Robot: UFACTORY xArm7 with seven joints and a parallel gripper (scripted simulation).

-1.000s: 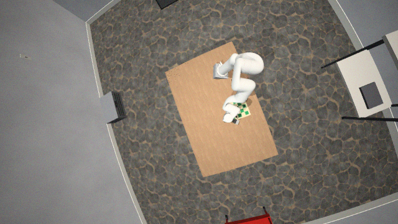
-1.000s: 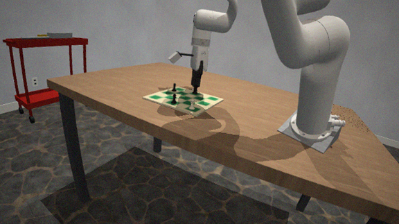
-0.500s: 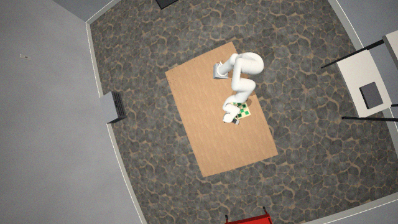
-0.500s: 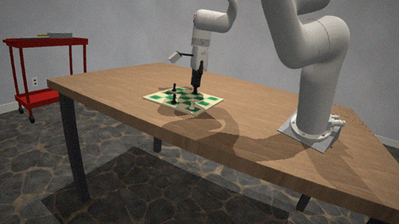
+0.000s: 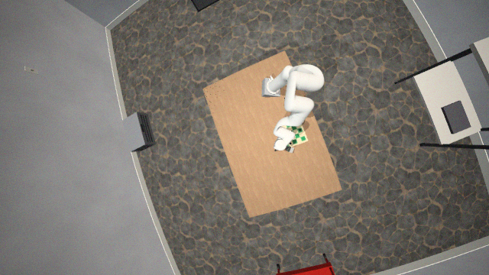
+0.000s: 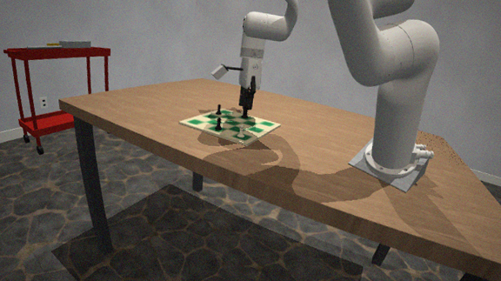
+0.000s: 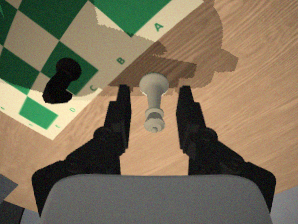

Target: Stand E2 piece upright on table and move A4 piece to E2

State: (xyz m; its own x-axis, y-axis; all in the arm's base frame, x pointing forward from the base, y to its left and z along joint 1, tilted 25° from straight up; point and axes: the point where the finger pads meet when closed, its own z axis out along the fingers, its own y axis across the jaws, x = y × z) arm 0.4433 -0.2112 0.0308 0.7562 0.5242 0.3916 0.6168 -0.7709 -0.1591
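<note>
The white piece lies 1 cm below my hand. Also, from my hand: black piece (3 cm behind, 6 cm to the left, 2 cm below); white pawn (9 cm behind, 23 cm to the left, 2 cm below); cream chessboard (2 cm behind, 14 cm to the left, 4 cm below).
</note>
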